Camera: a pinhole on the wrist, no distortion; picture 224 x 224 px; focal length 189.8 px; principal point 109.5 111.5 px. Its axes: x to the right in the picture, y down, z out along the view. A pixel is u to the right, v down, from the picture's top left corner.
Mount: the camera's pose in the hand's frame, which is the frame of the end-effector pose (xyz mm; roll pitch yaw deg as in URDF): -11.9 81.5 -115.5 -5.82 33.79 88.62
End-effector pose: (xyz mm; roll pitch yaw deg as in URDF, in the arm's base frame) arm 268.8 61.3 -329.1 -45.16 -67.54 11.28
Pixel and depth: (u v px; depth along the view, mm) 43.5 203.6 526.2
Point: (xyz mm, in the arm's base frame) -52.8 439.8 -571.4
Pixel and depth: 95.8 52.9 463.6
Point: 229.5 496.4 -251.9
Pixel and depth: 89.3 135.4 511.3
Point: 125.4 501.6 -438.7
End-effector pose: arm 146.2 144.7 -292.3 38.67 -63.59 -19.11
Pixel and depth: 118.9 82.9 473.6
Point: -179.2 382.3 -81.0
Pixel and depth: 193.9 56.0 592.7
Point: -189.4 625.6 70.4
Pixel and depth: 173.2 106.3 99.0
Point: 139.0 317.2 -280.1
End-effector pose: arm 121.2 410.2 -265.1 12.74 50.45 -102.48
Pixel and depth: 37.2 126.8 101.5
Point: 226.0 396.3 -234.0
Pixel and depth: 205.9 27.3 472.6
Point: 542.8 -6.1 -212.3
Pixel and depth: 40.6 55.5 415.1
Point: 164.7 73.4 -92.8
